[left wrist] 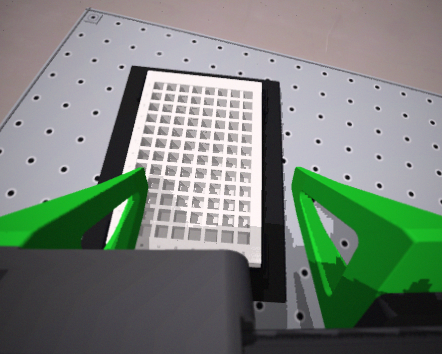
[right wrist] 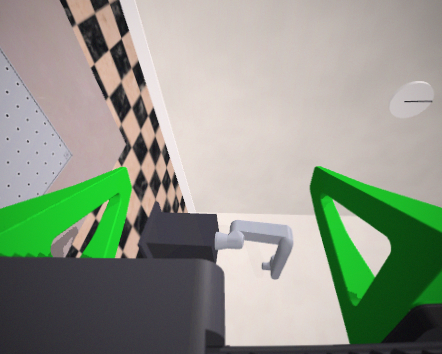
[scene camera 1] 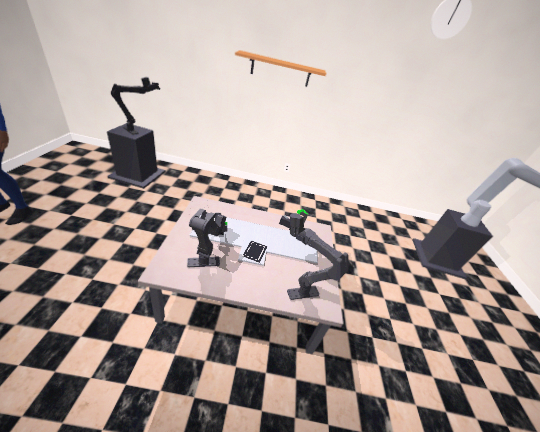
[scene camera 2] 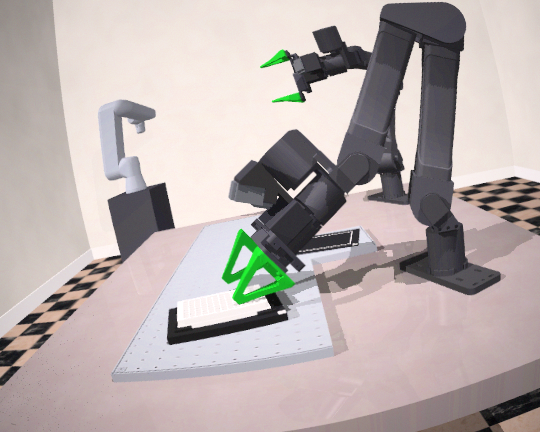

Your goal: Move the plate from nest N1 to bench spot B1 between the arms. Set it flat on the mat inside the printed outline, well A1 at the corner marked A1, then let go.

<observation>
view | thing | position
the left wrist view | left gripper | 219,176
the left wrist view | plate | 198,138
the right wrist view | right gripper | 220,177
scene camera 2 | left gripper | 229,290
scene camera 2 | right gripper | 266,84
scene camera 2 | plate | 217,308
</observation>
